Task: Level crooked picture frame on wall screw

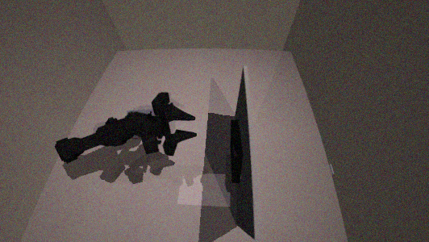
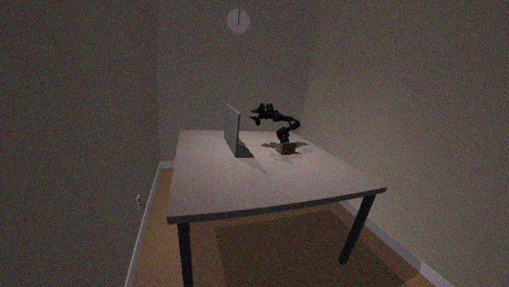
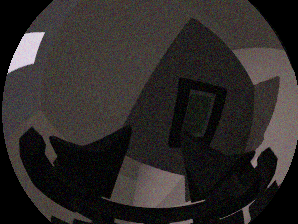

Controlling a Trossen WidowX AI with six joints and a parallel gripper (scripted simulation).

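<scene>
Now: gripper tip 130 mm short of the picture frame, 10 mm to the left of it and 110 mm above it. The rest, counted from my gripper tip: wall panel: 140 mm ahead, 10 mm to the right, 120 mm below.
</scene>
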